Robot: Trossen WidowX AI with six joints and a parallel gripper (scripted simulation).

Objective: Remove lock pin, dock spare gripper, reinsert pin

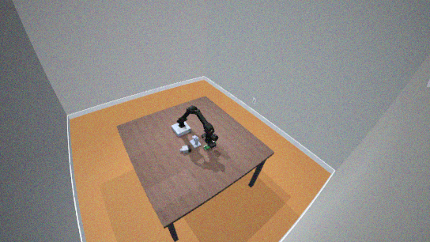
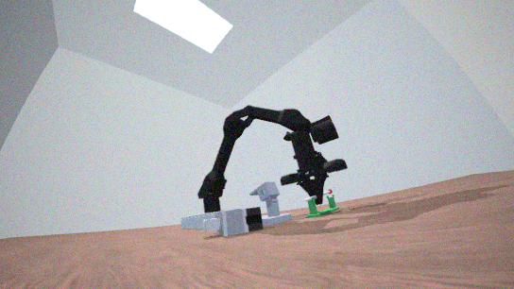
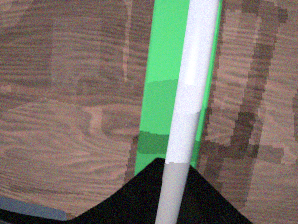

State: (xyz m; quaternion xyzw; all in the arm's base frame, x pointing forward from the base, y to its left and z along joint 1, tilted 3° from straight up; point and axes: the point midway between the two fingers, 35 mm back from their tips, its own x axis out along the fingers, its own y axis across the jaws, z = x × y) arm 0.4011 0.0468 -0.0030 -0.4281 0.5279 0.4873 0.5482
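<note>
Right now my gripper tip is 20 mm to the right of the cradle. The rest, counted from my gripper tip: spare gripper (110 mm behind, 220 mm to the right); grey mount (120 mm behind, 80 mm to the right, 30 mm above).
</note>
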